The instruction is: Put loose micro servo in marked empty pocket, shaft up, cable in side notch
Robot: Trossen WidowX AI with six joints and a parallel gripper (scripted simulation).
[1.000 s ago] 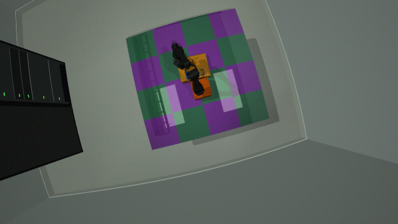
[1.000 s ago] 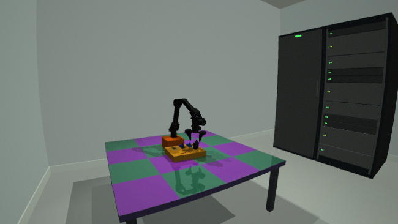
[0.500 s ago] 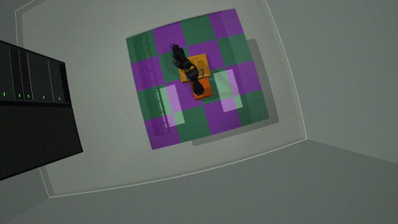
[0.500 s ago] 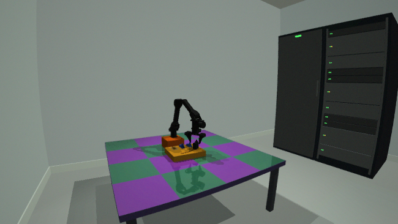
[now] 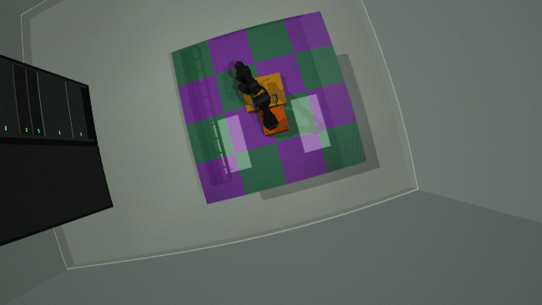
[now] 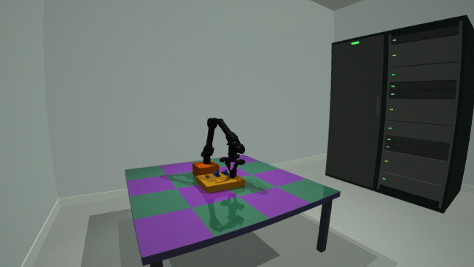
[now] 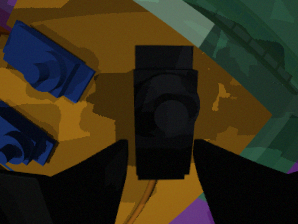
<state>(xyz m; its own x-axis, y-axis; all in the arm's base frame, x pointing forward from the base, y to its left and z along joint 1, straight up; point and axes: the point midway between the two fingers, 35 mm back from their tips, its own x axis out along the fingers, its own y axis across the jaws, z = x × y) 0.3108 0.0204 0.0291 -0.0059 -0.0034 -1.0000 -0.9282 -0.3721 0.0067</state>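
Now: gripper tip 1 cm past the deck, 8 cm to the left of it and 7 cm above it.
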